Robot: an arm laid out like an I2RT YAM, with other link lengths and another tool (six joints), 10 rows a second.
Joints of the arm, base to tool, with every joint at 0 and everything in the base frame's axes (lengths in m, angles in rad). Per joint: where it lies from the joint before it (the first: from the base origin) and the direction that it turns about. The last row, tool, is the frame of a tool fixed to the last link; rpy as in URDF.
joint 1: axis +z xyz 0 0 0.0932
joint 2: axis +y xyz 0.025 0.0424 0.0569
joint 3: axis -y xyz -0.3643 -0.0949 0
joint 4: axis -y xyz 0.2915 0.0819 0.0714
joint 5: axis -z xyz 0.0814 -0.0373 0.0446
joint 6: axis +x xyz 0.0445 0 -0.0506
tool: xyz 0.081 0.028 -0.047 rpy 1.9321 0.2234 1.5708
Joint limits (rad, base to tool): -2.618..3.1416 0..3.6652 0..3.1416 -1.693..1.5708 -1.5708..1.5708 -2.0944..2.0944
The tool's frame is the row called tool.
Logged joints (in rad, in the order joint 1, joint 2, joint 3, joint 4, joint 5, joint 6), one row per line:
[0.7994, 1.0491, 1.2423, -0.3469, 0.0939, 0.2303]
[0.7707, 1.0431, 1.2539, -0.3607, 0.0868, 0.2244]
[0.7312, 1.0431, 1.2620, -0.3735, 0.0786, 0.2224]
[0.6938, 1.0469, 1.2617, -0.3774, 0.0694, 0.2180]
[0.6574, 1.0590, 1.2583, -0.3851, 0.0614, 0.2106]
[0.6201, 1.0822, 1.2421, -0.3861, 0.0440, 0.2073]
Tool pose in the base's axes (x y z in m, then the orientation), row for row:
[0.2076, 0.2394, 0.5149, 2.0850, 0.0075, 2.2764]
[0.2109, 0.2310, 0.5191, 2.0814, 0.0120, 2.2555]
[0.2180, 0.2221, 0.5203, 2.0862, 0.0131, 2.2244]
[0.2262, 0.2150, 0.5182, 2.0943, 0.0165, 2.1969]
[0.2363, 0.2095, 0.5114, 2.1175, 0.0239, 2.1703]
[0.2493, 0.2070, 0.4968, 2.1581, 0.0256, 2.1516]
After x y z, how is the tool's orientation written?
As angles about the fixed x, y, z axes (roll, pitch, yaw), in radians.
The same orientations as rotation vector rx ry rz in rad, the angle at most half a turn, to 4 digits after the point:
[0.9997, 2.1774, 1.2658]
[1.0146, 2.1577, 1.2563]
[1.0452, 2.1376, 1.2366]
[1.0717, 2.1225, 1.2136]
[1.1006, 2.1196, 1.1738]
[1.1348, 2.1371, 1.1258]

